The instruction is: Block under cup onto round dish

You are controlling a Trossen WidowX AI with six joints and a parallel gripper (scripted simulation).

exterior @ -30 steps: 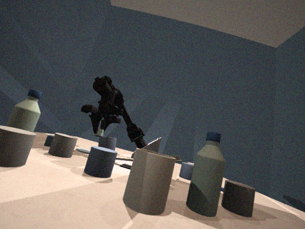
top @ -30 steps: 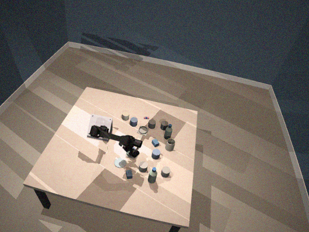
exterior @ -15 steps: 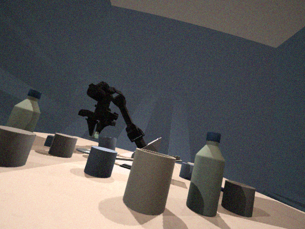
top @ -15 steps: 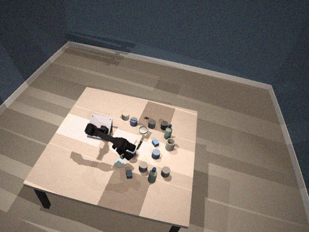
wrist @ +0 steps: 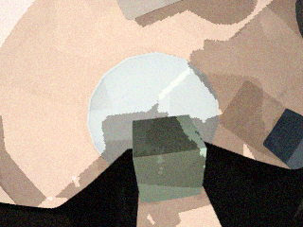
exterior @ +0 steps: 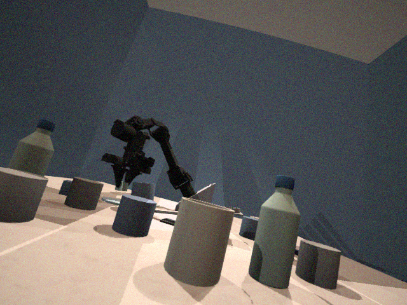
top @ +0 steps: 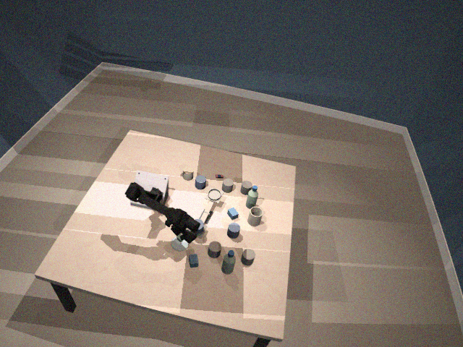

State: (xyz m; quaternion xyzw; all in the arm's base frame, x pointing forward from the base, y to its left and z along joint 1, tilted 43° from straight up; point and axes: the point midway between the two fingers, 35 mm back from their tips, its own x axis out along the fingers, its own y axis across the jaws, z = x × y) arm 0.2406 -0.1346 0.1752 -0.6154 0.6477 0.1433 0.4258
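The round pale dish is 50 mm below my gripper tip. From my gripper tip the other things lie so: blue-grey cup 90 mm to the left, 60 mm ahead, 10 mm above; beige cup 360 mm ahead, 320 mm to the left, 10 mm below; pale green block 10 mm above.
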